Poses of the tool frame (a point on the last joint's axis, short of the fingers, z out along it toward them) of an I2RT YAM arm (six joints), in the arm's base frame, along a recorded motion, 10 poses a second.
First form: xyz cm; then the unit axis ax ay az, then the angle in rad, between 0 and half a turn.
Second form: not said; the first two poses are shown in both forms.
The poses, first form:
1: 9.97 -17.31 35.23 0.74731 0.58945 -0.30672 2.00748
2: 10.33 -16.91 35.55 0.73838 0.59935 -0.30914 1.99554
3: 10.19 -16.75 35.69 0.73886 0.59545 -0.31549 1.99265
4: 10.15 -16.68 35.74 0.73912 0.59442 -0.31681 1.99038
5: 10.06 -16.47 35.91 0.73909 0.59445 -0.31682 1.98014
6: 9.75 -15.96 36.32 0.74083 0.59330 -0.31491 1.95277
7: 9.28 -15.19 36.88 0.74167 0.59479 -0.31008 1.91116
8: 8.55 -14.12 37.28 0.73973 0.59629 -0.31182 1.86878
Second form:
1: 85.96 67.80 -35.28 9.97 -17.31 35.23
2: 84.42 68.53 -35.35 10.33 -16.91 35.55
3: 84.36 67.98 -36.02 10.19 -16.75 35.69
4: 84.29 67.79 -36.13 10.15 -16.68 35.74
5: 83.85 67.44 -35.94 10.06 -16.47 35.91
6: 82.89 66.38 -35.23 9.75 -15.96 36.32
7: 81.21 65.13 -33.95 9.28 -15.19 36.88
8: 79.21 63.85 -33.39 8.55 -14.12 37.28
